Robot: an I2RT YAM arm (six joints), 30 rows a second.
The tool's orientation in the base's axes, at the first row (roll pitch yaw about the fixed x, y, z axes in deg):
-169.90, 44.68, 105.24
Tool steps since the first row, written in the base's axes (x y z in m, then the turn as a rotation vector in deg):
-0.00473, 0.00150, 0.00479, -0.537, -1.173, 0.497
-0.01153, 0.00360, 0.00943, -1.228, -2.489, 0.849
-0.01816, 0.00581, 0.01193, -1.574, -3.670, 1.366
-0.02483, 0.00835, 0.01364, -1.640, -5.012, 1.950
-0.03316, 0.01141, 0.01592, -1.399, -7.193, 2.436
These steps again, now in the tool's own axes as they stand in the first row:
-0.00145, -0.00503, -0.00448, -1.054, -0.753, 0.483
-0.00201, -0.01200, -0.00932, -2.075, -1.660, 1.167
-0.00101, -0.01851, -0.01273, -3.184, -2.230, 1.644
0.00078, -0.02492, -0.01583, -4.503, -2.555, 2.193
0.00283, -0.03296, -0.01971, -6.386, -2.684, 3.413

